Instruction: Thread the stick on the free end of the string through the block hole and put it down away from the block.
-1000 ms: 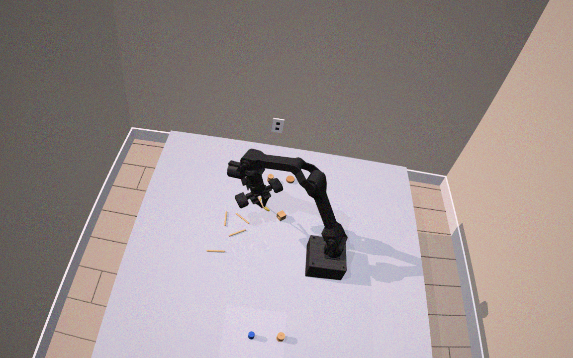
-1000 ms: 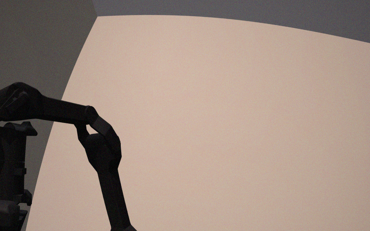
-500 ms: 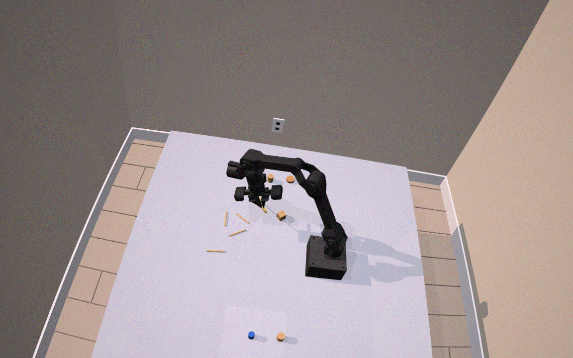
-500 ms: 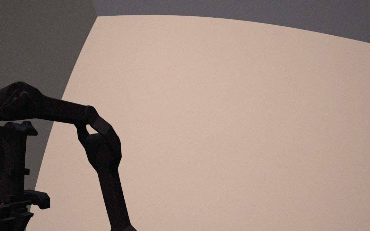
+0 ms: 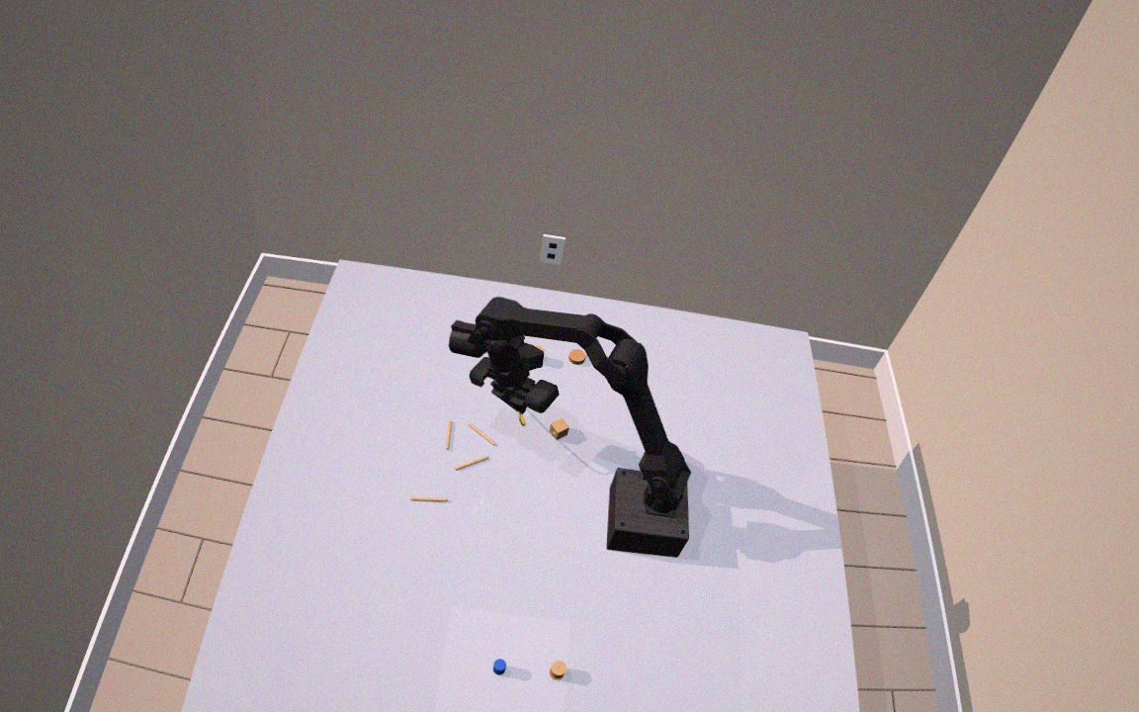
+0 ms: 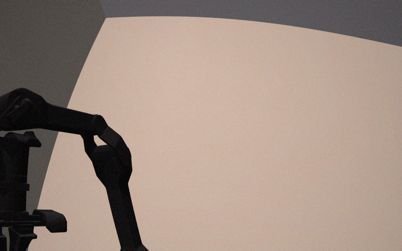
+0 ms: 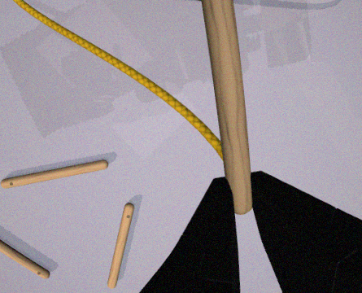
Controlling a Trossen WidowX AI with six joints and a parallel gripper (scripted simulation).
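The thin wooden stick is 1 cm behind my gripper tip and 1 cm to the right of it. From my gripper tip the other things lie so: wooden block 9 cm behind, 6 cm to the right, 12 cm below; then blue peg 3 cm behind, 50 cm to the left, 12 cm below; then round wooden button 1 cm ahead, 18 cm to the right, 13 cm below.
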